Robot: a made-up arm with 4 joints.
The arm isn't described. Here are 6 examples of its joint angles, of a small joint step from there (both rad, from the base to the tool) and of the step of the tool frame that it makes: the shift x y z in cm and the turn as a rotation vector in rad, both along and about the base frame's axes.
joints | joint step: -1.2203 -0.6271 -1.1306 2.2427 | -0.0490 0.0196 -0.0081 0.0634
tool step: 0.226 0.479 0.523 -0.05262 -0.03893 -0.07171
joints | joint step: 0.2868 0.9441 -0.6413 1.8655 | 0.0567 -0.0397 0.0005 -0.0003
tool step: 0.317 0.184 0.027 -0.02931 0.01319 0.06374
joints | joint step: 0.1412 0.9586 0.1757 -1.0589 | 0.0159 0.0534 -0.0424 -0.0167
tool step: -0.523 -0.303 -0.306 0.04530 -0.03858 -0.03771
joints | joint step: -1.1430 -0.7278 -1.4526 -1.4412 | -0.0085 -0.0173 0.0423 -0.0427
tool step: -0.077 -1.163 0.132 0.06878 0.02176 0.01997
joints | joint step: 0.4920 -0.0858 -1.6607 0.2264 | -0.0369 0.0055 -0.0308 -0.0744
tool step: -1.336 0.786 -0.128 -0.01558 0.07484 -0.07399
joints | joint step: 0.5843 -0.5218 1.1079 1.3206 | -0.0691 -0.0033 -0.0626 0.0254
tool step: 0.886 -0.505 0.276 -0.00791 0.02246 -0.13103
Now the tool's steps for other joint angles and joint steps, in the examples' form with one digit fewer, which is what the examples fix.
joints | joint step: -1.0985 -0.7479 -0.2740 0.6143 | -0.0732 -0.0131 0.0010 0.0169
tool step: -0.14 1.09 0.39 0.0197 0.0203 -0.0780
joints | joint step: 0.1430 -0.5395 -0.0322 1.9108 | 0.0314 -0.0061 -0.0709 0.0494
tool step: -0.16 -0.64 0.74 0.0114 -0.0146 -0.0526
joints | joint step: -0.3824 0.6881 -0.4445 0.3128 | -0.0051 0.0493 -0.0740 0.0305
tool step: -0.43 0.63 -0.29 0.0468 -0.0748 -0.0774
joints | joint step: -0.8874 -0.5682 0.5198 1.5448 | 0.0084 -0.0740 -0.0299 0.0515
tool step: -0.84 0.32 0.14 0.0571 0.0664 -0.0202
